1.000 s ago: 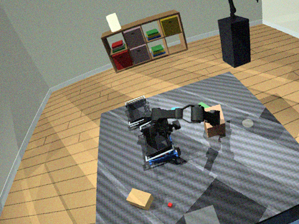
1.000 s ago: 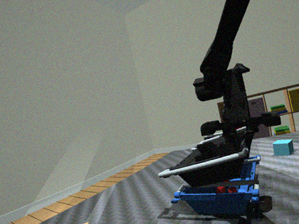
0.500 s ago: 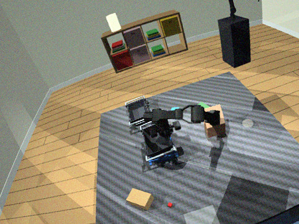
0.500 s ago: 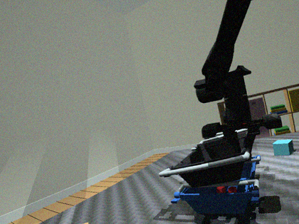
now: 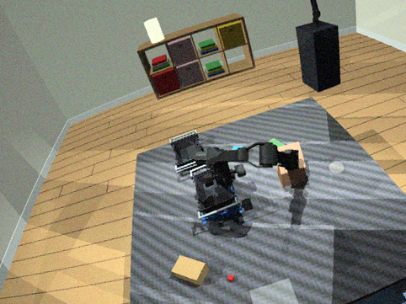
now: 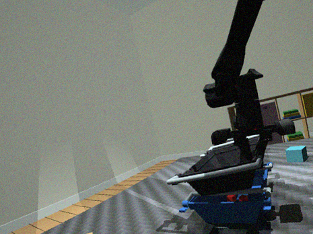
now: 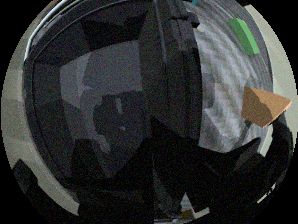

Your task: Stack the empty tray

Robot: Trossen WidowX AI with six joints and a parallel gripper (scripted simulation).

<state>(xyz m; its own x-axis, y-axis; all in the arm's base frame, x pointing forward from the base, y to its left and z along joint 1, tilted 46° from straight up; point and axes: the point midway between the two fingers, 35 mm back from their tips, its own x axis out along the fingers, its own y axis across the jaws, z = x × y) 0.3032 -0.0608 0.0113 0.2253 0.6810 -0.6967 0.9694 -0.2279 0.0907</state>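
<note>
Right now my gripper tip is 6 cm short of the dark tray, 3 cm below it and 1 cm to the left of it. The rest, counted from my gripper tip: cyan cube (29 cm to the right, 15 cm behind, 6 cm below); flat tan block (31 cm to the left, 28 cm ahead, 6 cm below); green block (34 cm behind, 19 cm to the right, 7 cm below).
</note>
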